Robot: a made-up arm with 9 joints. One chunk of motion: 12 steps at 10 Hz.
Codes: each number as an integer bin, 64 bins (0 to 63) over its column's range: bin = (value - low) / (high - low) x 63, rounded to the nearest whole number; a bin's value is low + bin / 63 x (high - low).
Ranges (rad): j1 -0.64..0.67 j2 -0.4..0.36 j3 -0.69..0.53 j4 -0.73..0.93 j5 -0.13..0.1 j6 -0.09..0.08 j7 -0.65..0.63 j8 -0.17..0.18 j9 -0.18..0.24
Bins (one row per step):
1: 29 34 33 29 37 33 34 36 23
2: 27 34 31 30 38 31 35 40 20
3: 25 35 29 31 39 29 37 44 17
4: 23 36 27 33 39 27 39 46 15
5: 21 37 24 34 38 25 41 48 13
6: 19 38 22 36 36 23 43 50 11
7: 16 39 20 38 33 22 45 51 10
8: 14 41 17 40 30 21 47 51 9
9: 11 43 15 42 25 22 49 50 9
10: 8 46 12 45 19 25 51 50 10
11: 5 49 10 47 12 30 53 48 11
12: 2 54 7 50 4 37 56 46 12
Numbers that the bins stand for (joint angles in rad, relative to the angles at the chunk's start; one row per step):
1: -0.0370 0.0102 -0.0510 0.0341 0.0051 -0.0010 0.0408 0.0300 -0.0267
2: -0.0786 0.0102 -0.0897 0.0605 0.0087 -0.0063 0.0611 0.0522 -0.0467
3: -0.1202 0.0222 -0.1284 0.0868 0.0124 -0.0117 0.1017 0.0744 -0.0667
4: -0.1617 0.0343 -0.1671 0.1395 0.0124 -0.0171 0.1424 0.0856 -0.0800
5: -0.2033 0.0463 -0.2252 0.1659 0.0087 -0.0225 0.1830 0.0967 -0.0933
6: -0.2449 0.0584 -0.2640 0.2186 0.0014 -0.0279 0.2237 0.1078 -0.1067
7: -0.3073 0.0705 -0.3027 0.2713 -0.0095 -0.0306 0.2643 0.1133 -0.1133
8: -0.3489 0.0946 -0.3608 0.3240 -0.0205 -0.0333 0.3049 0.1133 -0.1200
9: -0.4113 0.1187 -0.3995 0.3767 -0.0387 -0.0306 0.3456 0.1078 -0.1200
10: -0.4737 0.1549 -0.4576 0.4557 -0.0606 -0.0225 0.3862 0.1078 -0.1133
11: -0.5360 0.1911 -0.4963 0.5084 -0.0862 -0.0090 0.4268 0.0967 -0.1067
12: -0.5984 0.2514 -0.5544 0.5875 -0.1154 0.0098 0.4878 0.0856 -0.1000

